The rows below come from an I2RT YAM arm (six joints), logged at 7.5 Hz.
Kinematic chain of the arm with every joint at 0, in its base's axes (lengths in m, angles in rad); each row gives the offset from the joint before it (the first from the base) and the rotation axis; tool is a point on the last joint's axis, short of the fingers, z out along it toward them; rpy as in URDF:
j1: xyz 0 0 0.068 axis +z
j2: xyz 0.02 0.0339 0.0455 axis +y
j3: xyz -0.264 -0.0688 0 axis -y
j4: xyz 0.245 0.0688 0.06 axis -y
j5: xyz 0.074 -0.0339 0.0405 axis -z
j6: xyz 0.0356 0 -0.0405 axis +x
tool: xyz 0 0 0 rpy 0 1.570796 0
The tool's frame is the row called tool.
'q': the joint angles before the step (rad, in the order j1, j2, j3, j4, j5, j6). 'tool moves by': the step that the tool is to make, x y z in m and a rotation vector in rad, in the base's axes. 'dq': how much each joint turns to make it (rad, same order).
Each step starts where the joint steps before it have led.
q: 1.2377, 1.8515, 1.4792, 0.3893, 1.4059, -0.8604
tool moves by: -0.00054, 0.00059, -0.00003, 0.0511, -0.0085, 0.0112
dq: 0.0015, 0.0000, -0.0001, -0.0002, -0.0095, 0.0521
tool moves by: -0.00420, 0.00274, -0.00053, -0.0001, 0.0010, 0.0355
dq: 0.0111, 0.0000, 0.0001, -0.0071, -0.0244, 0.0067
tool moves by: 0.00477, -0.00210, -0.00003, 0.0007, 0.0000, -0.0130
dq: -0.0122, 0.0000, 0.0000, -0.0004, 0.0008, 0.0011
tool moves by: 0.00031, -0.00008, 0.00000, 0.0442, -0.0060, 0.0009
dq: -0.0008, 0.0000, 0.0000, 0.0001, -0.0016, 0.0445
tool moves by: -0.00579, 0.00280, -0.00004, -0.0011, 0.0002, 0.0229
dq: 0.0149, 0.0000, 0.0000, -0.0007, -0.0080, -0.0004
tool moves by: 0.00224, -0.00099, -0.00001, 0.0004, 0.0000, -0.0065
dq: -0.0057, 0.0000, 0.0000, -0.0002, 0.0008, 0.0006
